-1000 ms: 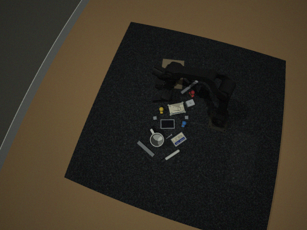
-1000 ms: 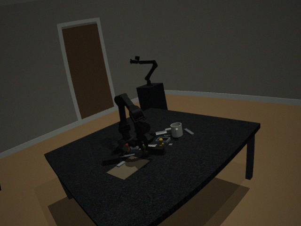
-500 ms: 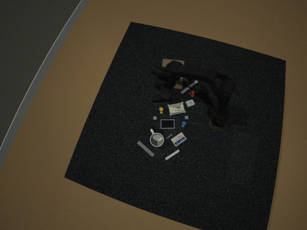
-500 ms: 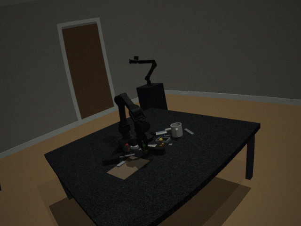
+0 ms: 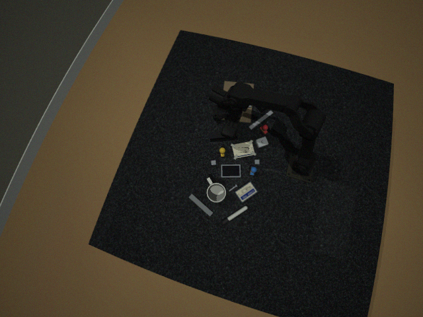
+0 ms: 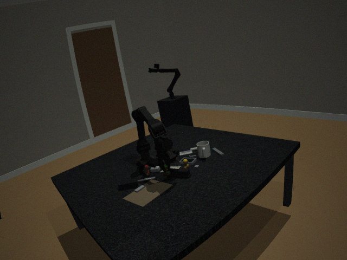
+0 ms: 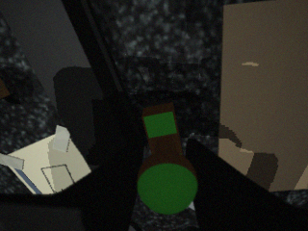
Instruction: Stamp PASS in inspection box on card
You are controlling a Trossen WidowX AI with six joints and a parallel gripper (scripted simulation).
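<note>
Now: the ink pad 210 mm to the left of my gripper tip, 50 mm below it and 40 mm behind it. The rest, counted from my gripper tip: yellow-knob stamp: 130 mm to the left, 30 mm below, 20 mm ahead; then cream card: 90 mm to the left, 80 mm behind, 50 mm below; then PASS stamp: 10 mm below.
</note>
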